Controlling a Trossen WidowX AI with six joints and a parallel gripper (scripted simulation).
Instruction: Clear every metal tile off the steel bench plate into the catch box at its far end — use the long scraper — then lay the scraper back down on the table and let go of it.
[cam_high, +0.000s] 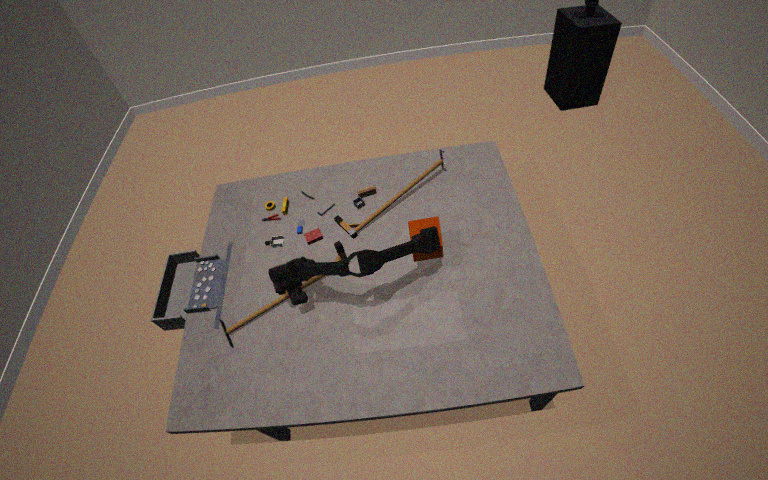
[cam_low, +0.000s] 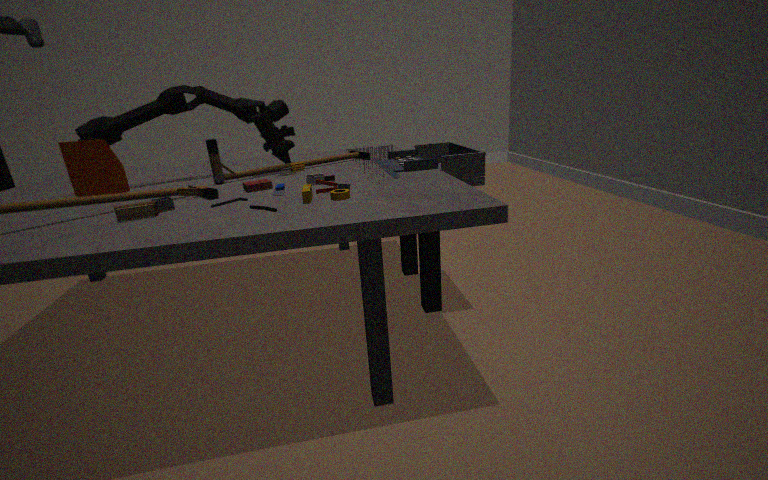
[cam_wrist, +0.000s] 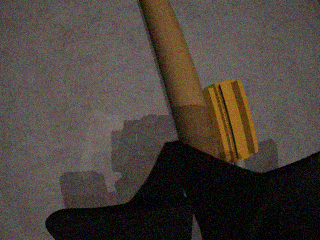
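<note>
The long scraper lies 4 cm above my gripper tip, 2 cm ahead of it and 1 cm to the right of it. Also, from my gripper tip: blue piece 38 cm to the right, 5 cm behind, 1 cm below; yellow screwdriver 4 cm to the right, 1 cm ahead; red block 30 cm to the right, 11 cm behind, 1 cm below.
</note>
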